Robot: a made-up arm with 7 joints. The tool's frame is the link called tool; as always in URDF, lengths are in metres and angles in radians. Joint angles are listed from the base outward. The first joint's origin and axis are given. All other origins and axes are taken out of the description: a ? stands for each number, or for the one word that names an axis. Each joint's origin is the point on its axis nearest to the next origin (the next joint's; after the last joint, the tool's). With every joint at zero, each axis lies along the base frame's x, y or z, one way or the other. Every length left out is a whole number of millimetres.
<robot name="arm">
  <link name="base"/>
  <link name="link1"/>
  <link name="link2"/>
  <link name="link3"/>
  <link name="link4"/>
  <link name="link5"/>
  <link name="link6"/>
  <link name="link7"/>
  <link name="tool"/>
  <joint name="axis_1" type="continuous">
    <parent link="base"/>
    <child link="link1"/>
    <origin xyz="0 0 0.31"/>
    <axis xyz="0 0 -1"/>
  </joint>
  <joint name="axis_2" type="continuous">
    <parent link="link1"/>
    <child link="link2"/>
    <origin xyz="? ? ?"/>
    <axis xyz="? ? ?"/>
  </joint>
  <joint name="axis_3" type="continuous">
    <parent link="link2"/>
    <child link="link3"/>
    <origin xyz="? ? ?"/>
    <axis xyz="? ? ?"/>
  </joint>
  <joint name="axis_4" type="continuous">
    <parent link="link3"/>
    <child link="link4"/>
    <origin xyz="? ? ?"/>
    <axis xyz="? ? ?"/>
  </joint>
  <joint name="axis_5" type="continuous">
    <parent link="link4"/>
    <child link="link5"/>
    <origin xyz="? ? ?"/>
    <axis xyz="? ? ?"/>
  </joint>
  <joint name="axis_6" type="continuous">
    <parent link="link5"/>
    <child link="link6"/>
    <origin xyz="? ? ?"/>
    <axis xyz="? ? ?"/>
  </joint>
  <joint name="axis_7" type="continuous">
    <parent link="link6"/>
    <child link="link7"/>
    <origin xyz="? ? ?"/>
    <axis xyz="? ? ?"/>
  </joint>
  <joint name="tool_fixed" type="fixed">
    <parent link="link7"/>
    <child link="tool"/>
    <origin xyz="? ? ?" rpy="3.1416 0 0"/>
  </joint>
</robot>
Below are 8 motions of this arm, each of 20 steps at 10 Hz.
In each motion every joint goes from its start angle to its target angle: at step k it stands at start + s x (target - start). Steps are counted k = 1, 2, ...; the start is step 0. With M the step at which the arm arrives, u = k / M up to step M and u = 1 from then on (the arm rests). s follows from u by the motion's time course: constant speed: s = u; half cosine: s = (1 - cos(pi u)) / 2; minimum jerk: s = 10 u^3 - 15 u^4 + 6 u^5.
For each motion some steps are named. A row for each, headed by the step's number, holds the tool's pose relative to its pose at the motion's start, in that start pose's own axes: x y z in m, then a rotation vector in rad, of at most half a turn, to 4 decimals.
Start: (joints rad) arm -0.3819 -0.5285 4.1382 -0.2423 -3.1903 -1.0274 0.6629
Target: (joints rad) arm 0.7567 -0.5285 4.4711 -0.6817 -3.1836 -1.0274 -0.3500
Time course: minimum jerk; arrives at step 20
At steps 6, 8, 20:
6: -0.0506 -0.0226 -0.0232 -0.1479 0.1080 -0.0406
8: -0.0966 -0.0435 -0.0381 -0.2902 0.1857 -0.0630
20: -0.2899 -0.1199 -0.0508 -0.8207 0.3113 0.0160

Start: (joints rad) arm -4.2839 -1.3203 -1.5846 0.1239 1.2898 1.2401 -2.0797
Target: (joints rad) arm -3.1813 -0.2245 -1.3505 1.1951 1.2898 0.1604 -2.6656
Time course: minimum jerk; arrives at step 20
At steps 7, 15, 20:
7: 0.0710 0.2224 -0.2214 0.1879 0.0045 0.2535
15: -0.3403 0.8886 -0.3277 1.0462 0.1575 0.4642
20: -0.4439 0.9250 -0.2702 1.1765 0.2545 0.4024

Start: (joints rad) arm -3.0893 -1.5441 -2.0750 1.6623 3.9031 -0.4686 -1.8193
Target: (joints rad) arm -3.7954 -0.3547 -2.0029 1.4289 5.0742 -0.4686 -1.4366
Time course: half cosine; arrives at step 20
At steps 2, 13, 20:
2: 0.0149 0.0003 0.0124 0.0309 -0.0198 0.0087
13: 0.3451 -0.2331 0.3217 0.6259 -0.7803 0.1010
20: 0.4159 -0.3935 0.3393 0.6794 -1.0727 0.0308

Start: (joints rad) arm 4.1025 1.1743 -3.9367 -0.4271 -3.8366 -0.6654 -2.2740
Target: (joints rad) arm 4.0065 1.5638 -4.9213 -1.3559 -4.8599 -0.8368 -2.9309
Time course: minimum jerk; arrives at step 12
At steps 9, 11, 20:
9: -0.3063 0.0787 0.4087 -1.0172 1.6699 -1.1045
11: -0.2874 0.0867 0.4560 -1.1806 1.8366 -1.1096
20: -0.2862 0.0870 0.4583 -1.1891 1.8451 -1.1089

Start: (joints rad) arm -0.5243 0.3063 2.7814 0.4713 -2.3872 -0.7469 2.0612
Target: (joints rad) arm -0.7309 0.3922 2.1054 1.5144 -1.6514 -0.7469 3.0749
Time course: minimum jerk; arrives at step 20
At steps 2, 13, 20:
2: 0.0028 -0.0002 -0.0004 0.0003 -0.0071 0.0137
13: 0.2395 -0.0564 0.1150 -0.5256 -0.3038 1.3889
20: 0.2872 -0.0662 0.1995 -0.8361 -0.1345 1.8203

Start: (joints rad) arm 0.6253 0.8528 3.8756 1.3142 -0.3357 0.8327 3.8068
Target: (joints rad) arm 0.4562 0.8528 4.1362 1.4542 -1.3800 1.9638 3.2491
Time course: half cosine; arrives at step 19
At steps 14, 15, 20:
14: -0.0414 0.0644 0.0519 1.1940 0.4931 -0.8958
15: -0.0411 0.0632 0.0599 1.2791 0.5222 -0.9212
20: -0.0411 0.0583 0.0755 1.4393 0.5738 -0.9533

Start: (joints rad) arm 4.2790 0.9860 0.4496 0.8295 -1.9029 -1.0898 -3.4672
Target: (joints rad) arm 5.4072 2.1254 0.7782 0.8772 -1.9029 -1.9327 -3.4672
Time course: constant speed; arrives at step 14
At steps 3, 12, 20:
3: 0.1214 -0.1192 -0.1572 0.1112 -0.4488 0.2544
12: 0.6774 -0.3916 -0.2628 0.3210 -1.5000 1.1970
20: 0.7851 -0.4410 -0.2054 0.3289 -1.6290 1.4509

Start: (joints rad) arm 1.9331 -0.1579 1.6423 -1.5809 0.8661 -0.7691 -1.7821
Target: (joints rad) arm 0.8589 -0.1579 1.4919 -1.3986 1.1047 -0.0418 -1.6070
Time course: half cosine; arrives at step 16
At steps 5, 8, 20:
5: -0.0510 0.0686 0.0744 0.4021 0.1326 0.1446
8: -0.1043 0.1139 0.2071 0.9149 0.2980 0.2864
20: -0.1213 0.0524 0.4819 1.8603 0.5881 0.3975

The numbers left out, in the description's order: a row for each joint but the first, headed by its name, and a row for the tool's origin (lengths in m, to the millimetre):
axis_2: xyz 0 -0.018 0, axis 0 1 0
axis_3: xyz 0 0 0.48, axis 0 0 -1
axis_4: xyz 0 -0.01 0, axis 0 1 0
axis_5: xyz 0 0 0.26, axis 0 0 -1
axis_6: xyz 0 0 0, axis 0 1 0
axis_7: xyz 0 0 0.139, axis 0 0 -1
tool: xyz 0 0 0

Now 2 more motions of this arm.
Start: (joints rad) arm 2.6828 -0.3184 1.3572 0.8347 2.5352 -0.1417 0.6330
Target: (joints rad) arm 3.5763 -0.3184 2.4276 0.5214 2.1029 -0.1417 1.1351
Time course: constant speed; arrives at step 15
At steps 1, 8, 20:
1: 0.0215 -0.0352 0.0132 -0.0992 -0.0317 0.0860
8: 0.2177 -0.1665 0.1967 -0.7737 -0.2247 0.7251
20: 0.3849 -0.0552 0.4147 -1.4266 -0.3130 1.4132

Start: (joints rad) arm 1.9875 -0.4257 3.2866 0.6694 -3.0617 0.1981 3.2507
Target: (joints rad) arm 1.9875 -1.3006 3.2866 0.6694 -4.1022 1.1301 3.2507
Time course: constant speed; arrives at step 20
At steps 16, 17, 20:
16: 0.4788 -0.0825 0.0695 0.5169 -0.0417 -0.5221
17: 0.5077 -0.0842 0.0876 0.5733 -0.0491 -0.5255
20: 0.5897 -0.0881 0.1519 0.7497 -0.0725 -0.5078

